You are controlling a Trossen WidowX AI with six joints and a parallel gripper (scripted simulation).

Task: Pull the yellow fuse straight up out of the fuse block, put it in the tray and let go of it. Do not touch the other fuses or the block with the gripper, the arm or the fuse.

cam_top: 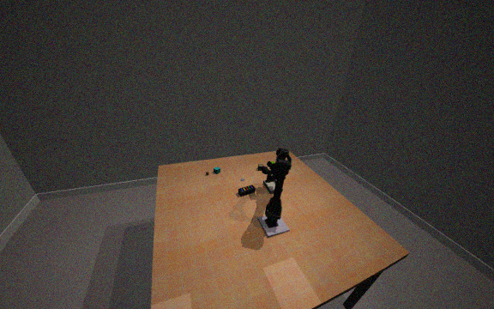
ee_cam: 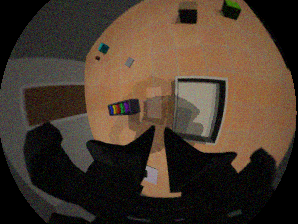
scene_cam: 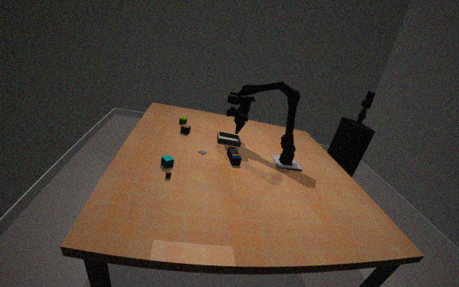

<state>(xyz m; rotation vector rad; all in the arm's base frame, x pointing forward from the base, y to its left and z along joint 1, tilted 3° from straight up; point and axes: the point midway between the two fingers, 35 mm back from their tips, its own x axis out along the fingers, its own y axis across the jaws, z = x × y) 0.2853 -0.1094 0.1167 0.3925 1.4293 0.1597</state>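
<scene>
My gripper tip is now 170 mm to the right of the yellow fuse, 60 mm above it and 10 mm short of it. From my gripper tip the other things lie so: small grey piece 170 mm ahead, 130 mm to the left, 80 mm below; grey tray 80 mm below, 60 mm to the right, 20 mm ahead; brown cube 280 mm ahead, 70 mm to the right, 60 mm below.
</scene>
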